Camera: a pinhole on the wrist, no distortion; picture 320 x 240 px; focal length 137.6 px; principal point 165.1 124.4 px. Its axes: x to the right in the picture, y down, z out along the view. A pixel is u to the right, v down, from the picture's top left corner.
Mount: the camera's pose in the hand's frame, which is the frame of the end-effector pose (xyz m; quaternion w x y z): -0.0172 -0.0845 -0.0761 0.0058 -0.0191 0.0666 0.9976
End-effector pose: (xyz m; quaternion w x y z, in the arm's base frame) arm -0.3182 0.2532 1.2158 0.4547 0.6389 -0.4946 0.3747
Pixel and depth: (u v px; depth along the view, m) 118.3 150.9 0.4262
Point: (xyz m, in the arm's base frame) -0.1748 -0.1133 1.1844
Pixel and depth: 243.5 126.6 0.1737
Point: -0.2822 0.2071 1.0604
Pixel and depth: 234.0 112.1 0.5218
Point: -0.4068 -0.0674 0.8173
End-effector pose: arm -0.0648 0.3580 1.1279 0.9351 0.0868 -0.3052 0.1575
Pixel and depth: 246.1 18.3 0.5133
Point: -0.6507 0.5368 1.2479
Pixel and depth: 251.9 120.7 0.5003
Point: -0.5527 0.1668 1.2415
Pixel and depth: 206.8 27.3 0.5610
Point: -0.5814 0.5596 1.3680
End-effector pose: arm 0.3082 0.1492 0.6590 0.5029 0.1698 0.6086 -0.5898
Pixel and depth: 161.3 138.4 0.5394
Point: 0.4565 -0.2725 0.8086
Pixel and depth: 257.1 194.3 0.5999
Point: 0.4835 -0.2361 1.2955
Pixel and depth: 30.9 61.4 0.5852
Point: 0.4795 -0.4306 0.1843
